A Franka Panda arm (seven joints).
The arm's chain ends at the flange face. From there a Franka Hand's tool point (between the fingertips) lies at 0.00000 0.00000 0.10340 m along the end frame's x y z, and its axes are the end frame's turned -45 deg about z.
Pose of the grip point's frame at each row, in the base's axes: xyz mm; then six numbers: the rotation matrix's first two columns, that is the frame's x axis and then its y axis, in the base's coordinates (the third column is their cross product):
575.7, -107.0, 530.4, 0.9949, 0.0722, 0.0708, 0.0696, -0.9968, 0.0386
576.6, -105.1, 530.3, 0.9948, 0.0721, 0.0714, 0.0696, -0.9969, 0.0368
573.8, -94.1, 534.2, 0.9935, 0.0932, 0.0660, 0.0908, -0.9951, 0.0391
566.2, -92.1, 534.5, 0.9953, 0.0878, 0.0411, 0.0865, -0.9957, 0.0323
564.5, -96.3, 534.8, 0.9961, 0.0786, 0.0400, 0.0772, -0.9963, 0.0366
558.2, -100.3, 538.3, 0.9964, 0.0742, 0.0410, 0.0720, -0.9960, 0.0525
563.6, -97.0, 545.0, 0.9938, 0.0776, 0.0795, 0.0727, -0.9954, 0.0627
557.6, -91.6, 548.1, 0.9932, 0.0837, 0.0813, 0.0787, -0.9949, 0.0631
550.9, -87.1, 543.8, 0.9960, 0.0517, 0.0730, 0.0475, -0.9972, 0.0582
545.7, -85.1, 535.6, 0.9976, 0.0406, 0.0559, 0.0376, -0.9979, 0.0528
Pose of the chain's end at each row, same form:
568.1, -103.5, 633.5, 0.7527, -0.6538, 0.0774, -0.6543, -0.7559, -0.0228
569.0, -101.8, 633.4, 0.7526, -0.6539, 0.0765, -0.6542, -0.7559, -0.0245
566.6, -90.7, 637.3, 0.7667, -0.6377, 0.0743, -0.6383, -0.7695, -0.0190
561.7, -89.1, 637.8, 0.7649, -0.6420, 0.0519, -0.6426, -0.7662, -0.0062
560.1, -92.8, 638.0, 0.7589, -0.6489, 0.0542, -0.6498, -0.7601, -0.0024
553.6, -95.2, 641.5, 0.7555, -0.6518, 0.0661, -0.6536, -0.7567, 0.0081
554.9, -91.2, 647.9, 0.7541, -0.6490, 0.1006, -0.6513, -0.7587, -0.0119
548.7, -85.8, 651.0, 0.7579, -0.6443, 0.1021, -0.6466, -0.7627, -0.0129
543.1, -81.5, 646.8, 0.7379, -0.6686, 0.0928, -0.6707, -0.7417, -0.0105
539.7, -79.9, 638.7, 0.7320, -0.6769, 0.0769, -0.6788, -0.7343, -0.0022

